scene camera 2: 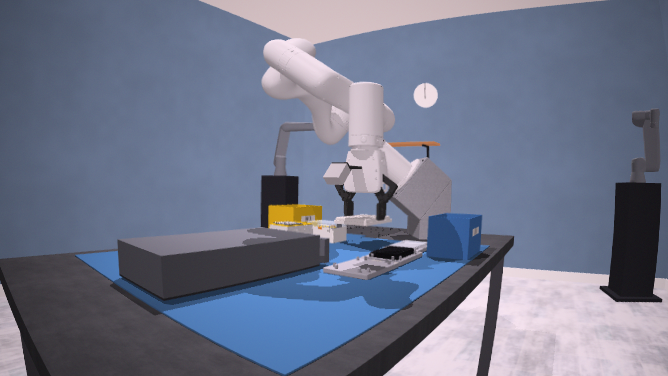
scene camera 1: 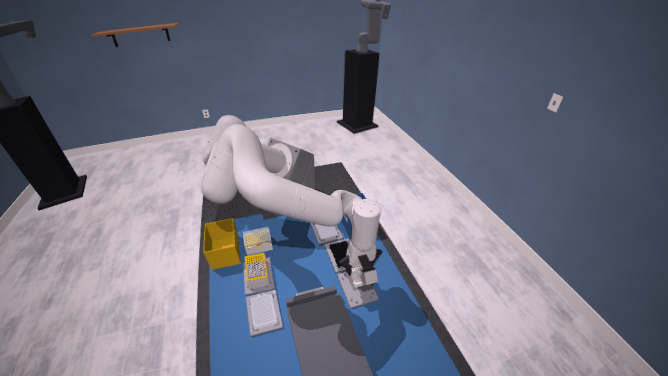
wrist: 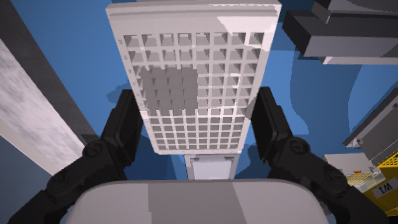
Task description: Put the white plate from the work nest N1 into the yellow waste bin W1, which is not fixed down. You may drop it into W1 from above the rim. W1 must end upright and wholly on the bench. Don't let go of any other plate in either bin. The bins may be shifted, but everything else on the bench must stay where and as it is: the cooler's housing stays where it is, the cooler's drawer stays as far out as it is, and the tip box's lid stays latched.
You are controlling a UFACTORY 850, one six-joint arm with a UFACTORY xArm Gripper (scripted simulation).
Path:
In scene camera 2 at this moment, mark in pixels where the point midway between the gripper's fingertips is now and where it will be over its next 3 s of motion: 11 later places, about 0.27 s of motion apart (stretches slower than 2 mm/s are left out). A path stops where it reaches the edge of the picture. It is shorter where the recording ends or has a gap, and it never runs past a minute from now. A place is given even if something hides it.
My gripper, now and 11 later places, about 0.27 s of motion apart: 364, 218; 364, 214; 364, 210; 364, 209; 362, 208; 358, 208; 355, 208; 352, 207; 349, 207; 346, 206; 344, 206; 341, 205

